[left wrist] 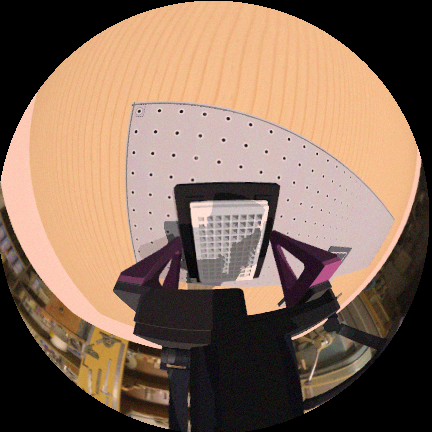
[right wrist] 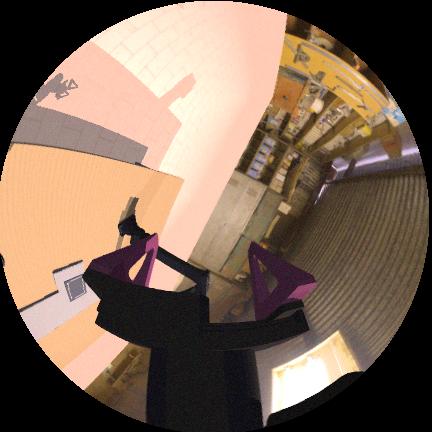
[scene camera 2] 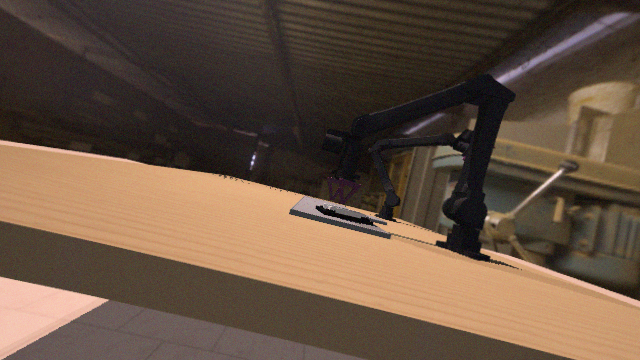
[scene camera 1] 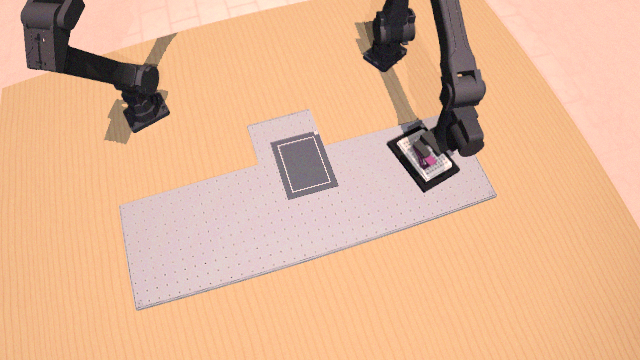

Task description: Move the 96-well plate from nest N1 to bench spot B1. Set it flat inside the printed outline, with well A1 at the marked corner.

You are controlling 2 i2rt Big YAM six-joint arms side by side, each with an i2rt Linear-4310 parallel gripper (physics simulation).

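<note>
The white 96-well plate lies in the black nest N1. My left gripper is open and empty, above the plate, with its fingers toward the plate's two long sides in the left wrist view. It hides part of the plate in scene camera 1. Well A1 cannot be made out. Bench spot B1 is a dark grey pad with a white outline and a small light mark at its upper right corner. My right gripper is open and empty, away from the plate.
A perforated light grey board carries the nest and the pad on the wooden table. The pad is left of the nest in scene camera 1. The right arm stands at the upper left there, and the left arm reaches down at the right.
</note>
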